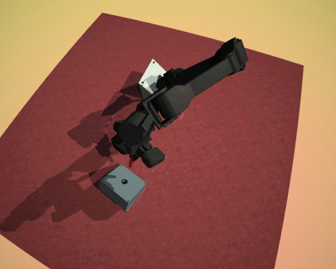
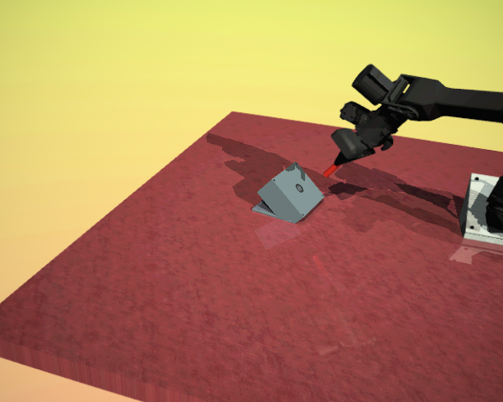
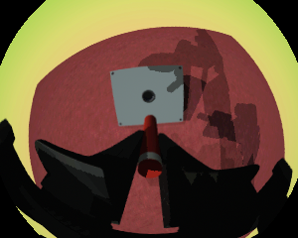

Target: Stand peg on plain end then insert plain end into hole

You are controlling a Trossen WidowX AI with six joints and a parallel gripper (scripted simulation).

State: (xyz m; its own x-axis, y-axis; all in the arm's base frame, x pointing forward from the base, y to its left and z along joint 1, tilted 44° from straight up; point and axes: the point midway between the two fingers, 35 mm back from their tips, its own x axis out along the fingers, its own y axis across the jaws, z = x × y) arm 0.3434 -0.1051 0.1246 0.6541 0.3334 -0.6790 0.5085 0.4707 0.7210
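Now: the grey sloped panel 90 mm ahead of my gripper tip, 30 mm to the right of it and 100 mm below it. The rest, counted from my gripper tip: red peg (10 mm behind, 10 mm above).
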